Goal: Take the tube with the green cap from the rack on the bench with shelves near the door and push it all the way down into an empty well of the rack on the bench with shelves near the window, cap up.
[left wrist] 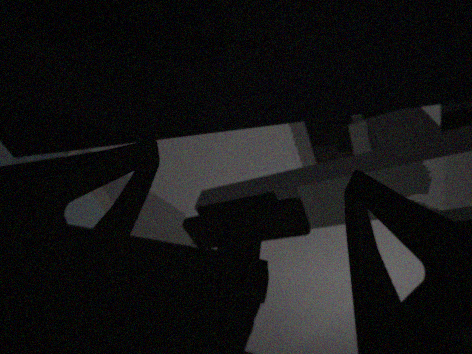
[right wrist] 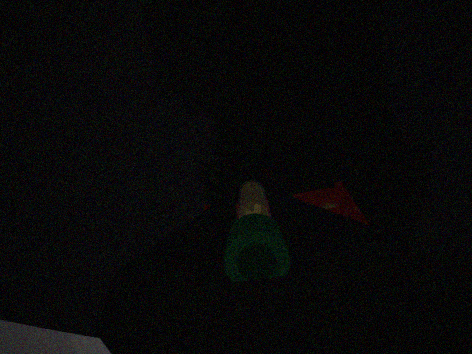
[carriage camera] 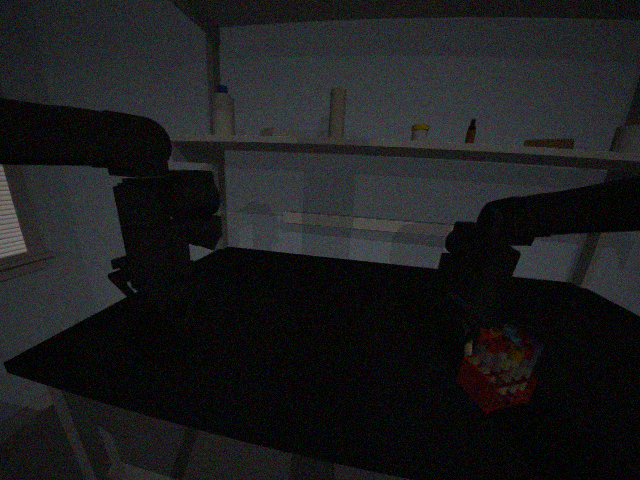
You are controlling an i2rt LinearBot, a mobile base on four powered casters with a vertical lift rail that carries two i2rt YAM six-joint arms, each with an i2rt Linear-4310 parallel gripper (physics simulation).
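Places are measured from the left arm's base along level axes (x back, y left, z down), in metres.
Pixels of known places: left gripper, between the fingertips: (left wrist: pixel 251 165) (carriage camera: pixel 164 320); right gripper, between the fingertips: (right wrist: pixel 250 198) (carriage camera: pixel 464 343); left arm's base, origin of its link: (left wrist: pixel 243 223).
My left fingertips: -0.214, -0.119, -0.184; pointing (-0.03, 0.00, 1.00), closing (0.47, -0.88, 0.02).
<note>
Ahead of a thing's pixels: the offset from my left fingertips to its top centre, as dx, dy, dz. "*": to the spot under its first point. Level surfaces: height alone.
The green-capped tube {-0.058, -0.536, +0.023} (right wrist: pixel 257 250) (carriage camera: pixel 468 347) is upright, cap up, between the fingers of my right gripper (right wrist: pixel 250 198) (carriage camera: pixel 468 328), which is shut on it. In the carriage view its pale lower part shows at the back left corner of the red rack {-0.004, -0.559, +0.075} (carriage camera: pixel 480 387) (right wrist: pixel 336 201); whether its tip is inside a well cannot be told. The rack stands at the right of the dark bench and holds several tubes with red, yellow, blue and purple caps. My left gripper (left wrist: pixel 251 165) (carriage camera: pixel 157 302) is open and empty, above the bench's left part.
The black bench top {dz +0.132} (carriage camera: pixel 289 351) reaches to the back wall. A shelf {dz -0.306} (carriage camera: pixel 377 149) above its back carries a blue-capped bottle {* -0.561, +0.100, -0.410} (carriage camera: pixel 223 113), a pale cylinder {* -0.543, -0.284, -0.427} (carriage camera: pixel 337 112), a yellow-lidded jar {* -0.436, -0.525, -0.363} (carriage camera: pixel 419 132), a small brown bottle {* -0.451, -0.692, -0.374} (carriage camera: pixel 470 133) and an orange-brown box {* -0.382, -0.893, -0.353} (carriage camera: pixel 549 143). A window {* -0.693, +1.170, +0.018} (carriage camera: pixel 10 217) is at the left.
</note>
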